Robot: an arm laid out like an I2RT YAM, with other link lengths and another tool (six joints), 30 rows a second.
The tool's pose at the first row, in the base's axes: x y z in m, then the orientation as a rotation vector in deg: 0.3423, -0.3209, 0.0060, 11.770, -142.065, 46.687
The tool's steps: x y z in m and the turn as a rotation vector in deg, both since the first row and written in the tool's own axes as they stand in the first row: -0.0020, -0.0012, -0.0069, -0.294, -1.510, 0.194; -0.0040, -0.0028, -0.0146, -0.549, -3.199, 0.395; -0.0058, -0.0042, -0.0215, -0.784, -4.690, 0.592; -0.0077, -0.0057, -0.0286, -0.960, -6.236, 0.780; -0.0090, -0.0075, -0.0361, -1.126, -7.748, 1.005; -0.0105, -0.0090, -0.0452, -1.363, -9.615, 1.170; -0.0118, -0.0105, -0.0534, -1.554, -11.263, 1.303; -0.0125, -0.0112, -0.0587, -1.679, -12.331, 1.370; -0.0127, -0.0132, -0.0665, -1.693, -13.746, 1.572; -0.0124, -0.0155, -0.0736, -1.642, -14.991, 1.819; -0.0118, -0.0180, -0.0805, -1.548, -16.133, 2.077; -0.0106, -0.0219, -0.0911, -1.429, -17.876, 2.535; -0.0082, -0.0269, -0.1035, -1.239, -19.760, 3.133; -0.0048, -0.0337, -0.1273, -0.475, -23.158, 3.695; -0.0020, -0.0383, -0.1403, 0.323, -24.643, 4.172
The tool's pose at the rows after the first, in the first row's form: 0.3473, -0.3178, 0.0103, 12.118, -143.637, 46.528; 0.3528, -0.3146, 0.0154, 12.556, -145.363, 46.427; 0.3577, -0.3117, 0.0199, 12.919, -146.897, 46.325; 0.3628, -0.3088, 0.0245, 13.344, -148.458, 46.292; 0.3676, -0.3058, 0.0299, 13.713, -149.995, 46.278; 0.3733, -0.3017, 0.0361, 14.305, -151.870, 46.161; 0.3783, -0.2981, 0.0418, 14.856, -153.514, 46.067; 0.3814, -0.2956, 0.0455, 15.241, -154.573, 45.991; 0.3855, -0.2926, 0.0517, 15.666, -155.958, 46.137; 0.3890, -0.2903, 0.0579, 15.977, -157.177, 46.377; 0.3921, -0.2882, 0.0642, 16.241, -158.288, 46.673; 0.3968, -0.2851, 0.0741, 16.555, -160.013, 47.119; 0.4015, -0.2818, 0.0864, 16.783, -161.889, 47.729; 0.4108, -0.2732, 0.1080, 18.064, -164.942, 49.184; 0.4153, -0.2692, 0.1207, 18.504, -166.168, 50.580
